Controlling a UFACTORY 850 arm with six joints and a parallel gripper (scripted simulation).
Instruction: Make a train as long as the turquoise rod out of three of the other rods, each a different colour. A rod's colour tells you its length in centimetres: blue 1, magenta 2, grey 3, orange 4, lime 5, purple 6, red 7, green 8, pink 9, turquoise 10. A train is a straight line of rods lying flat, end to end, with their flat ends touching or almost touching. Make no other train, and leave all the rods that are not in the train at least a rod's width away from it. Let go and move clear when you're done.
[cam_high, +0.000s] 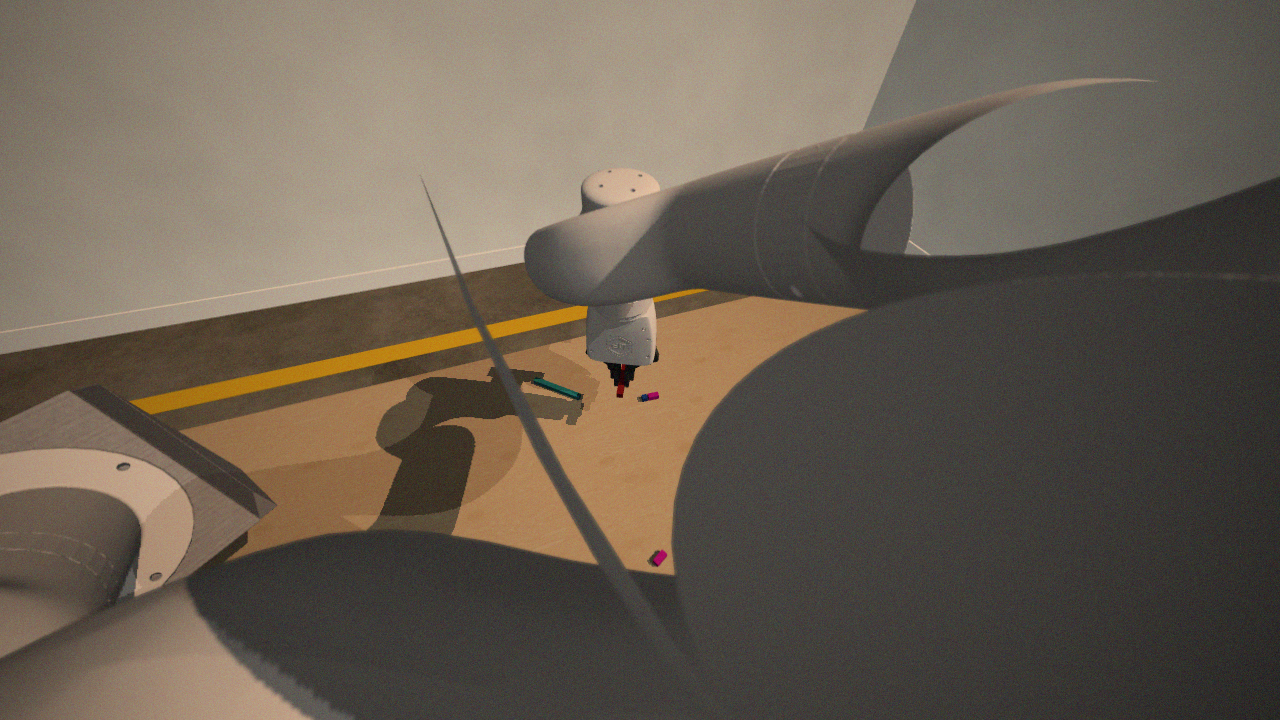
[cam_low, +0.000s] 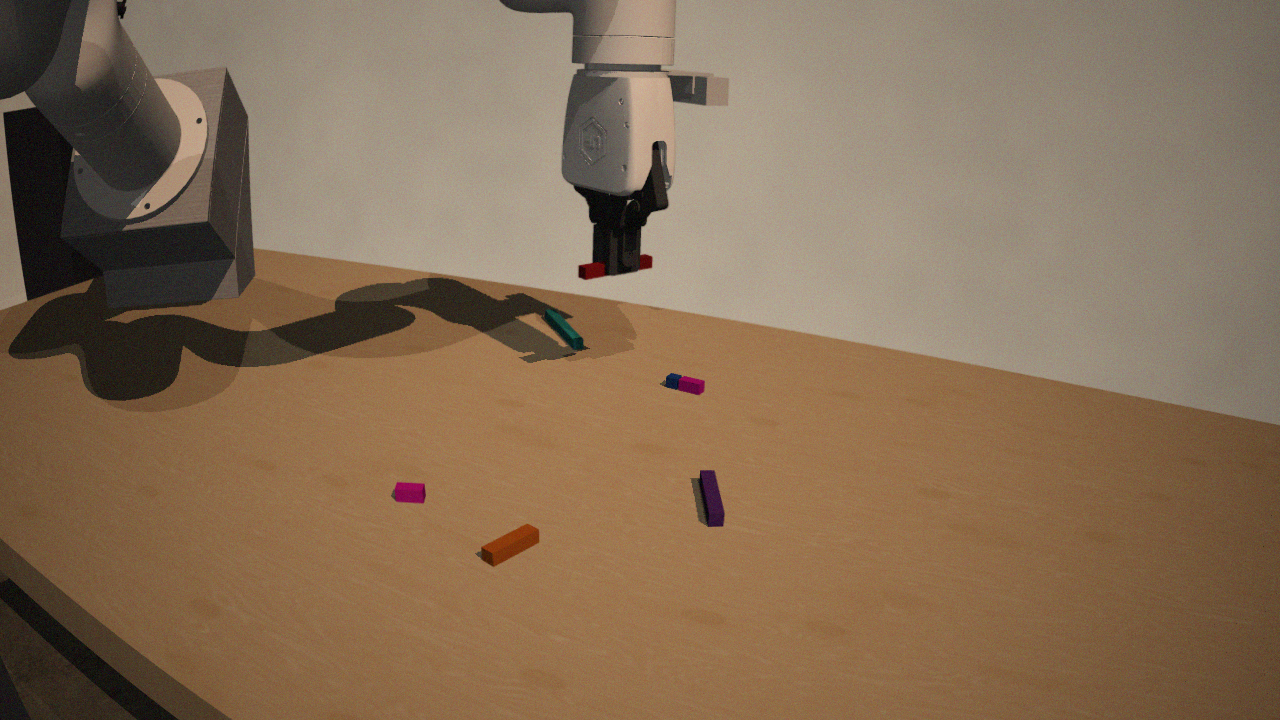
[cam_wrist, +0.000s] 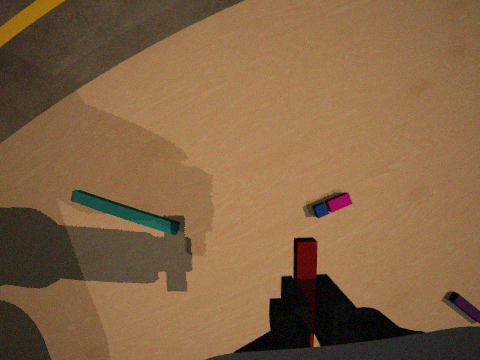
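Right now the blue rod is 12 cm below my hand and 5 cm ahead of it. Round my hand: purple rod 20 cm to the right, 12 cm below, 8 cm ahead; red rod 2 cm below; turquoise rod 13 cm to the left, 12 cm below, 6 cm behind.
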